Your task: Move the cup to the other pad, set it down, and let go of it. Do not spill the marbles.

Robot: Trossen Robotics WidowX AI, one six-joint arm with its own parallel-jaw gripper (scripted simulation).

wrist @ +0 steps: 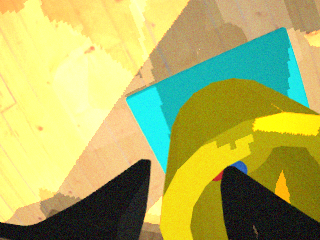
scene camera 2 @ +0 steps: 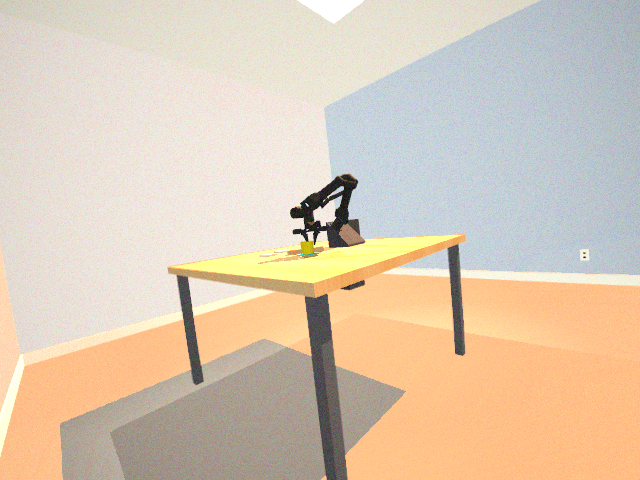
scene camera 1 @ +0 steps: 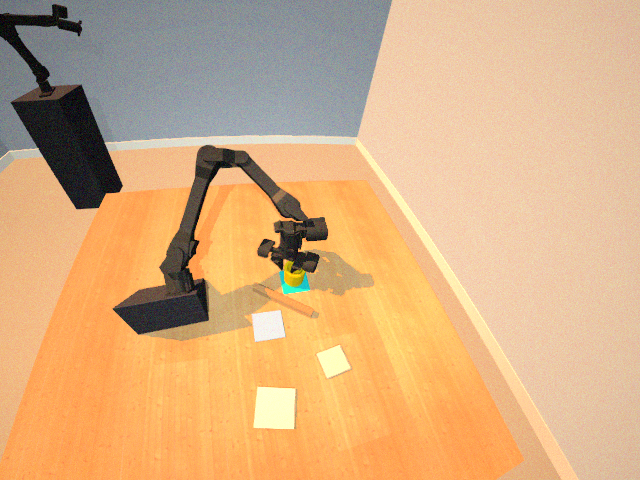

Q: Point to a yellow cup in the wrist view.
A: At 230, 120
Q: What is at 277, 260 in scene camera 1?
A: My gripper.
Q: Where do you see a cyan pad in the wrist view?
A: At 270, 60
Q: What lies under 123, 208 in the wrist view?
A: My gripper.
